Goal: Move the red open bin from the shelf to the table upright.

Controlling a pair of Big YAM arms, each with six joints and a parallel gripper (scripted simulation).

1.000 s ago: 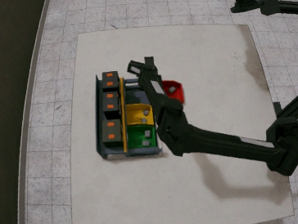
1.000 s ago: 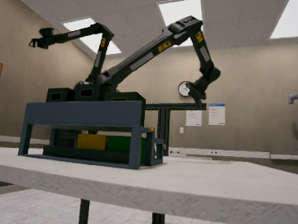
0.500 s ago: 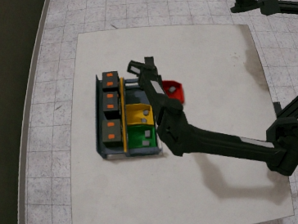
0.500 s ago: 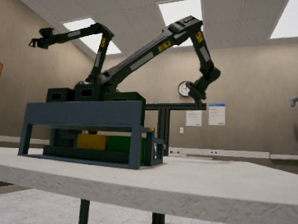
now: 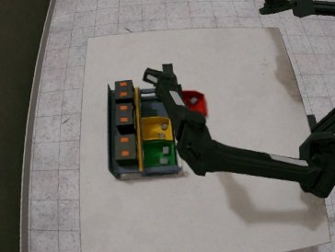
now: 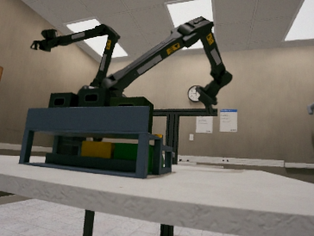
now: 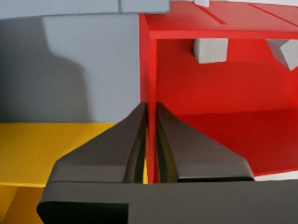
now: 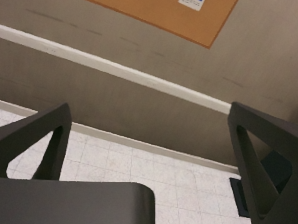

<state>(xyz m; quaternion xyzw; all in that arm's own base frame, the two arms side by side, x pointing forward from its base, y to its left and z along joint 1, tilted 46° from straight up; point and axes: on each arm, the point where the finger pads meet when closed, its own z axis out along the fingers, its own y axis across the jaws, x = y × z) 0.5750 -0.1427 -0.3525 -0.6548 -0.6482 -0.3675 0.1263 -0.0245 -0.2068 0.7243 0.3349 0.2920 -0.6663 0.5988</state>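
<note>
Right now the red bin is 8 cm behind my left hand and 4 cm below it. The rest, counted from my left hand: green bin (8 cm ahead, 23 cm to the left, 4 cm below); then yellow bin (8 cm ahead, 12 cm to the left, 4 cm below).
</note>
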